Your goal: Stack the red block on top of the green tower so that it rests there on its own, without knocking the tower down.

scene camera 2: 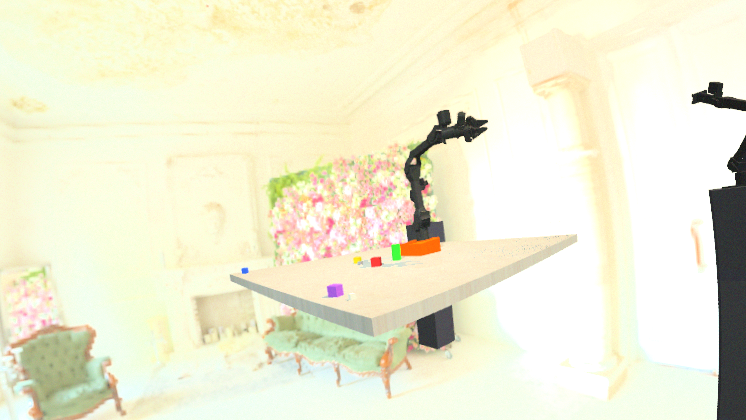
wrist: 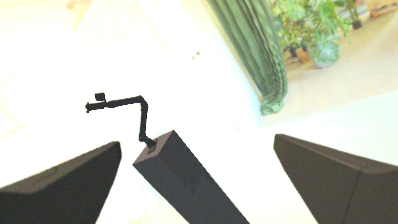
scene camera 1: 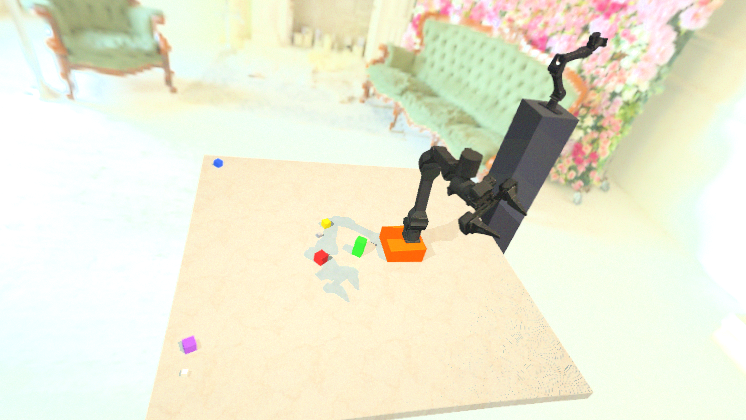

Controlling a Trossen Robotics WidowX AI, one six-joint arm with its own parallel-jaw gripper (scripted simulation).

Scene:
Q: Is my gripper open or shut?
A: Open.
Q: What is my gripper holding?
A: Nothing.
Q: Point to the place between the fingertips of my gripper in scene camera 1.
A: At 513,226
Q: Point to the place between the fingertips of my gripper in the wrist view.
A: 199,144

